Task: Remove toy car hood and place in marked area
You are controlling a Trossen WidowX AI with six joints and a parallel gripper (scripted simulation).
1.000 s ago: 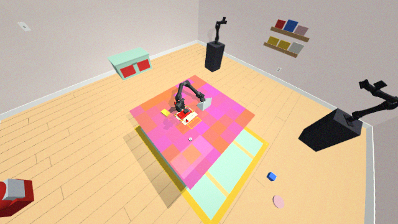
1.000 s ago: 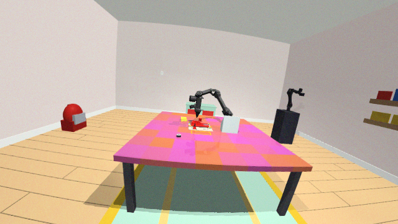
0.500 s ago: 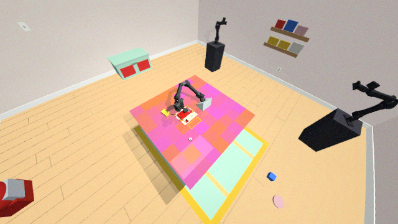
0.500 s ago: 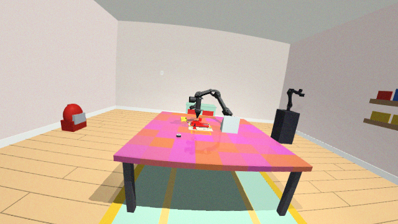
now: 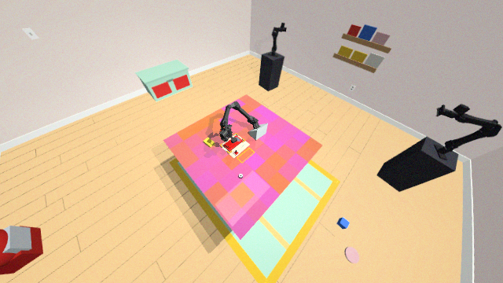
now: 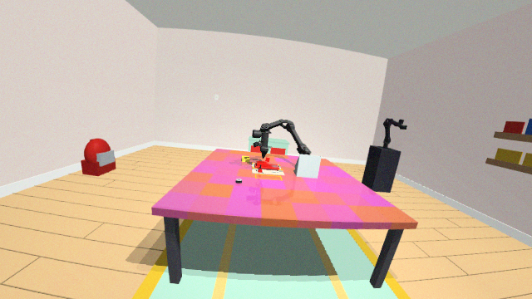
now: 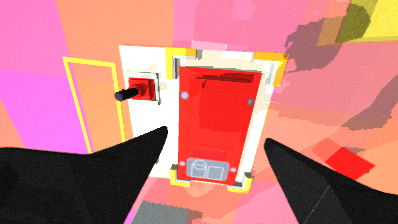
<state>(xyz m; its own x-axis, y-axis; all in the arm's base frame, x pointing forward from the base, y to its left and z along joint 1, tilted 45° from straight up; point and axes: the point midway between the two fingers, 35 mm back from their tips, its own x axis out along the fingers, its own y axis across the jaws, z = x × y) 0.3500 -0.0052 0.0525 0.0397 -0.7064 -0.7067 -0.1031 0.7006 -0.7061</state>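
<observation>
Right now the red hood is 5 cm below my gripper tip. The rest, counted from my gripper tip: black-and-white wheel (35 cm to the left, 12 cm ahead, 8 cm below); then yellow block (18 cm to the right, 16 cm ahead, 8 cm below).
</observation>
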